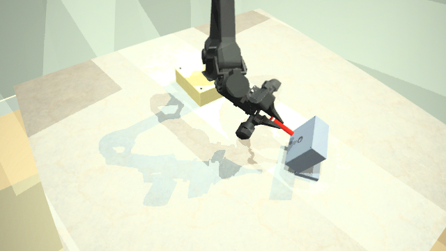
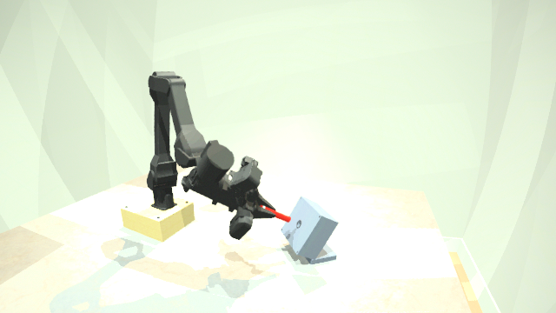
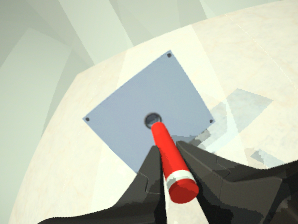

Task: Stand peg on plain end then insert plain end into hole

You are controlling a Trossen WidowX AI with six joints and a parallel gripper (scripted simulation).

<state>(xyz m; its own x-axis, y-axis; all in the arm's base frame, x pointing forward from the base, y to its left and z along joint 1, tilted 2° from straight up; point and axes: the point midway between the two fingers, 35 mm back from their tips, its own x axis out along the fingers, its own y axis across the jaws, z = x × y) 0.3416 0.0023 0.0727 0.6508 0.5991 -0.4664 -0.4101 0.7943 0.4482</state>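
Right now my gripper tip is 60 mm short of the grey-blue sloped panel, 60 mm to the right of it and 50 mm above it. Also, from my gripper tip: red peg 10 mm behind, 10 mm to the right, 10 mm above; then thin flat foot 80 mm ahead, 80 mm to the left, 120 mm below.
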